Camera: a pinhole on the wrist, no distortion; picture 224 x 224 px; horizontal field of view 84.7 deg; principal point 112.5 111.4 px. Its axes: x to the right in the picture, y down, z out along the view. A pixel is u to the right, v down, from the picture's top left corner.
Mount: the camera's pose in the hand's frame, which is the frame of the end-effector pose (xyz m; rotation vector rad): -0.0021 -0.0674 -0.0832 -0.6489 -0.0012 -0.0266
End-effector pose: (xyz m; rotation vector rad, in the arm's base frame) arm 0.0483 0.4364 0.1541 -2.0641 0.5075 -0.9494
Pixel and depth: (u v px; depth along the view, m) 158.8 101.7 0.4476
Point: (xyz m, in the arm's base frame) 0.3789 0.3742 -0.0258
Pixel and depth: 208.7 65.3 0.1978
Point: 0.2387 0.4078 0.1824
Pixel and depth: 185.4 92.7 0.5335
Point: 0.5477 0.3236 -0.0083
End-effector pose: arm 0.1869 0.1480 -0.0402 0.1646 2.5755 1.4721
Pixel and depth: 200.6 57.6 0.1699
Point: 0.0898 0.2386 -0.1234
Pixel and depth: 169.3 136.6 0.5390
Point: -0.0009 0.6035 0.0893
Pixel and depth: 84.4 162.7 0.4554
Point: 0.3201 0.4517 0.1992
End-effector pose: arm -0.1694 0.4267 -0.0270 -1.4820 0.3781 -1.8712
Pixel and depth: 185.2 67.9 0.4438
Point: 0.1744 0.2726 0.2290
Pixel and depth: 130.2 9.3 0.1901
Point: -0.0456 0.4990 0.0875
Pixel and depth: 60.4 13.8 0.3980
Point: 0.2162 0.6816 0.0182
